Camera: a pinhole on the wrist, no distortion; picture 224 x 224 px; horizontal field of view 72.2 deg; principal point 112.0 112.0 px. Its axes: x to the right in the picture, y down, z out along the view. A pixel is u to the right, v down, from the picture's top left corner.
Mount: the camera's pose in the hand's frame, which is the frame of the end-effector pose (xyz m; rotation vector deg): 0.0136 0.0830 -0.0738 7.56 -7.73 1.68
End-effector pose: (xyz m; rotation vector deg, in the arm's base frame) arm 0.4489 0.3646 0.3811 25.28 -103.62 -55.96
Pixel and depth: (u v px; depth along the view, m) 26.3 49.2 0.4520
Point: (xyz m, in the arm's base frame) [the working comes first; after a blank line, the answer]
In the camera's frame: -0.2522 -0.1848 0.4520

0.2777 0.5897 0.0231
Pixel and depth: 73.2 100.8 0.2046
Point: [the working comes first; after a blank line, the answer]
In the camera's frame: -0.0517 -0.0149 0.2046

0.3772 0.4818 0.3528
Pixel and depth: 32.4 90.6 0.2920
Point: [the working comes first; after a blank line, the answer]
In the camera's frame: -0.1513 -0.0407 0.2920

0.3590 0.5605 0.2446
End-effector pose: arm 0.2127 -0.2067 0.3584 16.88 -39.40 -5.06
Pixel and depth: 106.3 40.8 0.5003
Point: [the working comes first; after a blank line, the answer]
In the camera's frame: -0.0186 -0.2319 0.5003

-0.0769 -0.4917 0.5394
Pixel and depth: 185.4 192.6 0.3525
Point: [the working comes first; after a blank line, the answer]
In the camera's frame: 0.1685 0.1850 0.3525

0.1035 -0.0925 0.7361
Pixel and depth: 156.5 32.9 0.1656
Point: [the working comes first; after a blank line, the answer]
In the camera's frame: 0.0480 -0.0853 0.1656

0.1921 -0.2559 0.4396
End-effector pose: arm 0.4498 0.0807 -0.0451 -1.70 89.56 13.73
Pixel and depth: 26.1 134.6 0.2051
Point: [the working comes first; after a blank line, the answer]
In the camera's frame: -0.1147 0.0302 0.2051

0.5512 0.1647 0.0945
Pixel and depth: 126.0 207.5 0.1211
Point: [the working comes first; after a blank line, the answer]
In the camera's frame: 0.0110 0.0753 0.1211

0.4812 0.2294 -0.0312
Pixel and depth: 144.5 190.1 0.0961
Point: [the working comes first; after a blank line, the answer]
In the camera's frame: 0.0203 0.0489 0.0961

0.4586 0.2045 -0.0480
